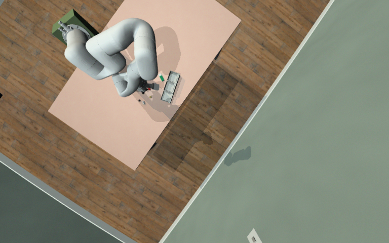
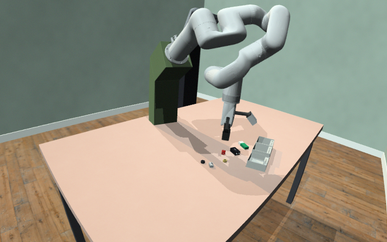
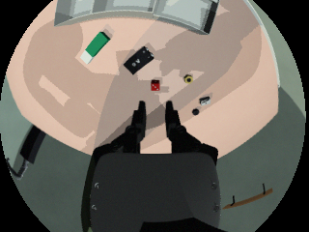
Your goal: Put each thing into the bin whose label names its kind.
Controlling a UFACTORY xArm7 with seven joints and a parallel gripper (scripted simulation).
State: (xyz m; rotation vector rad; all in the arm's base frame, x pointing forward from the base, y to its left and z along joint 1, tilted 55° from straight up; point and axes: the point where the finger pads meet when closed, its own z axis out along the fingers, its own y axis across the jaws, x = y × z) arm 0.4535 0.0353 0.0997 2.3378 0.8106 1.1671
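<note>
Now: the red die 9 cm below my hand. Round my hand: black block: 4 cm ahead, 5 cm to the left, 9 cm below; then yellow ring: 5 cm ahead, 5 cm to the right, 9 cm below; then grey piece: 3 cm ahead, 12 cm to the right, 9 cm below.
</note>
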